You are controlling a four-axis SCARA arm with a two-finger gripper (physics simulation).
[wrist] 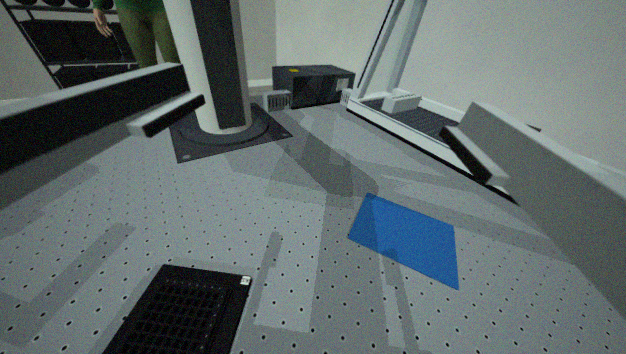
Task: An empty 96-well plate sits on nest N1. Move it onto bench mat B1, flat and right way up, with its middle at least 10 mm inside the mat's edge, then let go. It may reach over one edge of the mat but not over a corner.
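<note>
A black 96-well plate with a grid of wells shows at the lower left of the wrist view, cut off by the bottom edge. It sits on the black nest, which has a small white tag at its far right corner. Plate and nest are hard to tell apart, both being dark. The blue bench mat lies flat to the right of the nest, with no plate on it. My gripper is open and empty, its two fingers wide apart at left and right, above the bench and away from the plate.
The perforated grey bench carries the nest and mat. A white column on a dark base plate stands behind. A black box is at the back. A white-framed unit with a dark floor stands at the back right. A person stands at the upper left.
</note>
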